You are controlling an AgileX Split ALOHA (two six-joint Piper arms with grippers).
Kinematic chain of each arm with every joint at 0, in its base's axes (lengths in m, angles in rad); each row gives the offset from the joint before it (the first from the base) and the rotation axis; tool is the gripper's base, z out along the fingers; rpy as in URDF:
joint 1: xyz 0 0 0.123 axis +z
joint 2: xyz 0 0 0 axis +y
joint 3: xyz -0.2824 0 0.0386 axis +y
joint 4: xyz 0.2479 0 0.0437 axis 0.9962 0 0.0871
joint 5: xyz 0 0 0 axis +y
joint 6: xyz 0.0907 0 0.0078 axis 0.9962 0 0.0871
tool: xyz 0 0 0 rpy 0 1.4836 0
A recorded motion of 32 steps. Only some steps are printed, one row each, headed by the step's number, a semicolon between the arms.
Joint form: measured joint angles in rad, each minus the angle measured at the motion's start. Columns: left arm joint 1, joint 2, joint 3, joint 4, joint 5, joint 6; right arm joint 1, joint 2, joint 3, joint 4, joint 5, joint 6.
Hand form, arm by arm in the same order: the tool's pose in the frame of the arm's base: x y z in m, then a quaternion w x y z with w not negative. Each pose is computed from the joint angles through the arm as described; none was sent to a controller.
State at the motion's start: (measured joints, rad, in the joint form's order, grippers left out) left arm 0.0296 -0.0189 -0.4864 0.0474 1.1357 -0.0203; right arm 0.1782 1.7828 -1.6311 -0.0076 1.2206 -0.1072
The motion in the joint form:
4: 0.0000 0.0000 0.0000 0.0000 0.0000 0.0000; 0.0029 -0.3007 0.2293 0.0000 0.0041 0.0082
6: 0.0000 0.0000 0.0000 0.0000 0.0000 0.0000; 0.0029 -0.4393 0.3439 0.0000 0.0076 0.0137
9: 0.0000 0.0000 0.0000 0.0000 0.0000 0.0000; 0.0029 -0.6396 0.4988 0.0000 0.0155 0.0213
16: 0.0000 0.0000 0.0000 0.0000 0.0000 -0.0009; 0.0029 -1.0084 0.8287 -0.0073 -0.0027 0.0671
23: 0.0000 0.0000 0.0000 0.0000 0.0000 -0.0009; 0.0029 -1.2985 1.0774 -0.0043 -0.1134 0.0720
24: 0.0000 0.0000 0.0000 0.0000 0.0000 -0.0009; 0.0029 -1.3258 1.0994 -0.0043 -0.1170 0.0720
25: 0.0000 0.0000 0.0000 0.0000 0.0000 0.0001; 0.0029 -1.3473 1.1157 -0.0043 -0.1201 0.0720
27: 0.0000 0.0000 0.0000 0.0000 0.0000 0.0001; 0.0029 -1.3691 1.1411 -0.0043 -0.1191 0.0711
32: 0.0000 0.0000 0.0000 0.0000 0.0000 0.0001; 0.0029 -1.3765 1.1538 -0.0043 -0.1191 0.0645
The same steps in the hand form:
4: -0.0096 0.0036 0.2674 0.49123 -0.02358 0.87032 0.02591; 0.2907 0.0526 0.3459 0.17559 -0.13806 0.97473 0.00346
6: -0.0096 0.0036 0.2674 0.49123 -0.02358 0.87032 0.02591; 0.2529 0.0457 0.3517 0.18565 -0.13507 0.97328 0.00438
9: -0.0096 0.0036 0.2674 0.49123 -0.02358 0.87032 0.02591; 0.1994 0.0359 0.3535 0.20400 -0.13079 0.97018 0.00594
16: -0.0096 0.0036 0.2674 0.49125 -0.02397 0.87031 0.02569; 0.1110 0.0190 0.3174 0.23185 -0.10824 0.96667 0.00896
23: -0.0096 0.0036 0.2674 0.49125 -0.02397 0.87031 0.02569; 0.0642 0.0108 0.2753 0.30476 -0.10369 0.94663 0.01638
24: -0.0096 0.0036 0.2674 0.49125 -0.02397 0.87031 0.02569; 0.0602 0.0100 0.2707 0.30899 -0.10354 0.94527 0.01668
25: -0.0096 0.0036 0.2674 0.49123 -0.02354 0.87032 0.02593; 0.0572 0.0095 0.2672 0.31292 -0.10340 0.94398 0.01697
27: -0.0096 0.0036 0.2674 0.49123 -0.02354 0.87032 0.02593; 0.0538 0.0089 0.2609 0.31075 -0.10391 0.94465 0.01667
32: -0.0096 0.0036 0.2674 0.49123 -0.02354 0.87032 0.02593; 0.0527 0.0087 0.2575 0.30829 -0.10713 0.94512 0.01548

